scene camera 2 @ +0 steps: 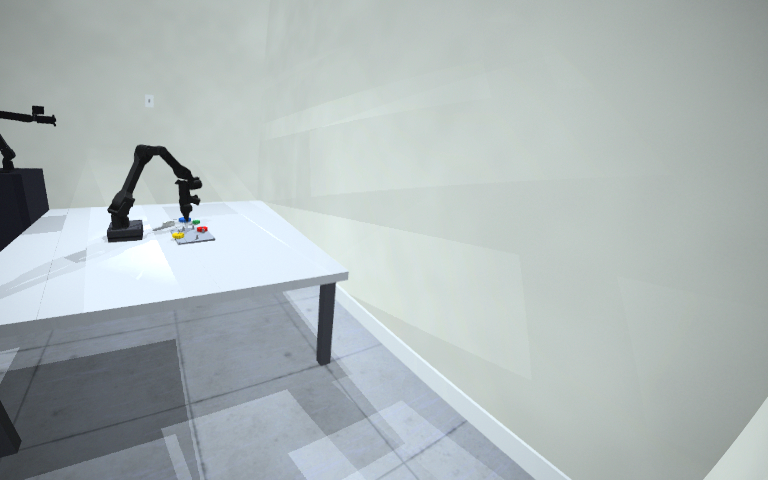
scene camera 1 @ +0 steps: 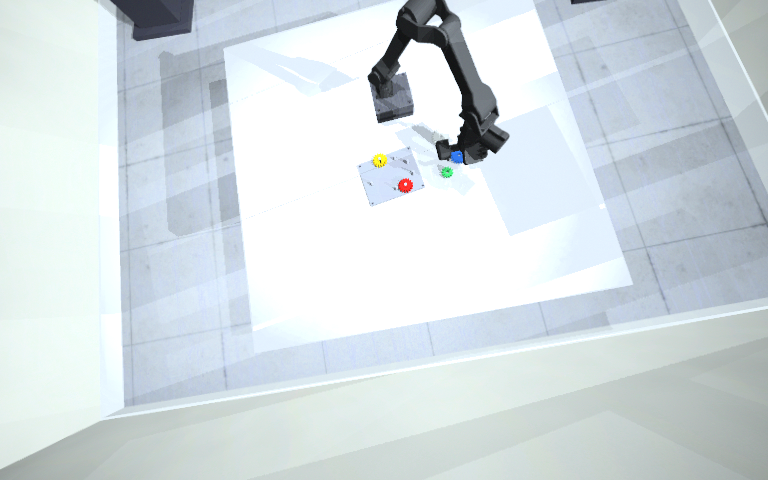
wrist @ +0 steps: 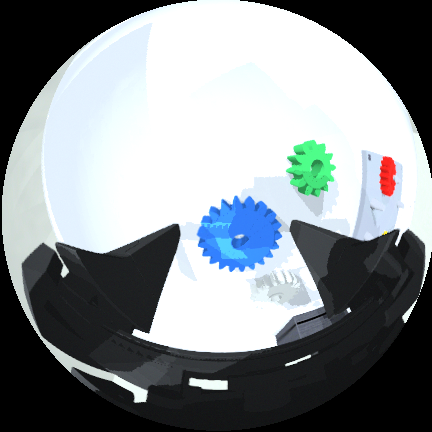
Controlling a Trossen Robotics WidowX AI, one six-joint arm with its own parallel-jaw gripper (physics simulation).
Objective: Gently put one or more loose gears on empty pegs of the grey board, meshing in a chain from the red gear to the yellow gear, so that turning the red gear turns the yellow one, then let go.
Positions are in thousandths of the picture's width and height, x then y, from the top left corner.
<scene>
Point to a white gear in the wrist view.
At 638, 670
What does the blue gear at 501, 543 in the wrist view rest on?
The table.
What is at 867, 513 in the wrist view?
A grey board.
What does the gripper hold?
Nothing.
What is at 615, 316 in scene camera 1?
The gripper.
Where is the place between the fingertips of the gripper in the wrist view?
At 547, 527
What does the green gear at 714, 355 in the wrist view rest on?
The table.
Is the gripper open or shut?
Open.
</scene>
